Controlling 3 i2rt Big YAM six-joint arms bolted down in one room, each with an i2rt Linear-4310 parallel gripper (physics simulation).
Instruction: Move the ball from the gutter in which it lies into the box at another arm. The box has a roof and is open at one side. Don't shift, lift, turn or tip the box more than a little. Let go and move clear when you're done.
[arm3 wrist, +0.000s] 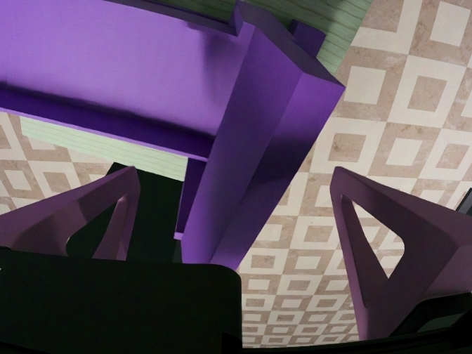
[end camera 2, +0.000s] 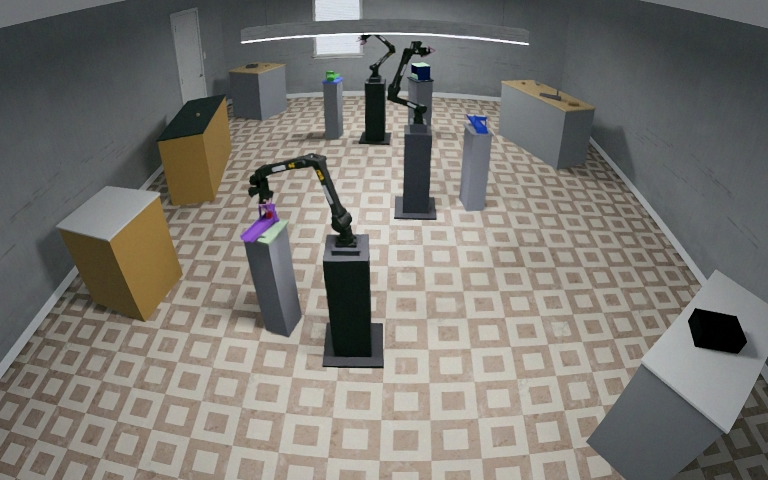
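In the arm3 wrist view arm3's gripper (arm3 wrist: 235, 170) is open, its fingers wide apart on either side of the purple gutter's (arm3 wrist: 115, 60) raised end; no ball shows there. In the end camera 2 view a red ball (end camera 2: 269, 215) lies at the raised end of the purple gutter (end camera 2: 257, 229), close below the front left arm's gripper (end camera 2: 267, 206). A dark blue box (end camera 2: 420, 71) stands on a pedestal at the back; its open side cannot be made out. The grippers of the middle arm (end camera 2: 430, 50) and the back arm (end camera 2: 363, 40) are raised, too small to judge.
The gutter lies on a pale green board (arm3 wrist: 100, 147) (end camera 2: 275, 232) on a grey pedestal (end camera 2: 274, 288). A blue object (end camera 2: 477, 123) and a green object (end camera 2: 332, 75) stand on other pedestals. Cabinets line both walls; a black block (end camera 2: 717, 330) lies on the front right one.
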